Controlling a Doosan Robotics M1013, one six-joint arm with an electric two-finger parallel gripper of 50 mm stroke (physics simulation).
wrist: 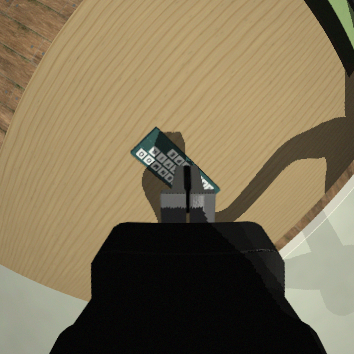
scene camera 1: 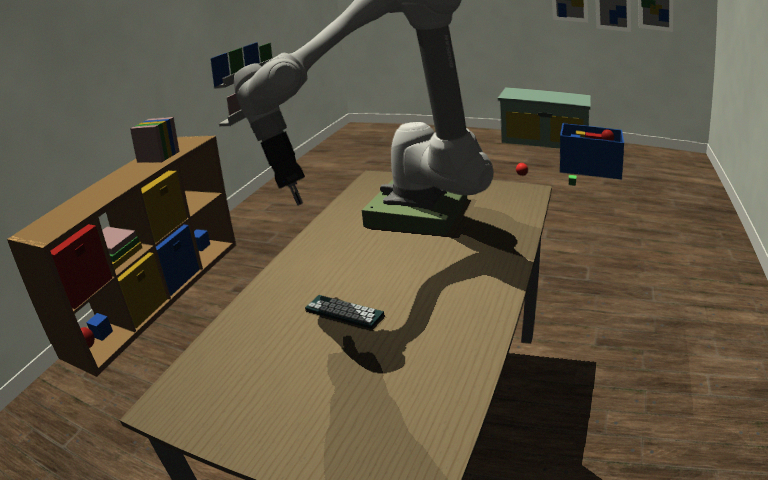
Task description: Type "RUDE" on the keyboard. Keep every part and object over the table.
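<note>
A small dark green keyboard with light keys lies flat on the wooden table. The arm's shadow falls across part of its keys. My gripper is shut and empty. It hangs high above the table and points downward, tilted. In the wrist view its fingertips overlap the lower right part of the keyboard and hide several keys there. The key letters are too small to read in the scene view, and most are hard to read in the wrist view.
The green base block of the arm stands at the back of the table. A shelf unit with coloured bins stands left of the table. A blue toy box, a red ball and a green cube are on the floor behind.
</note>
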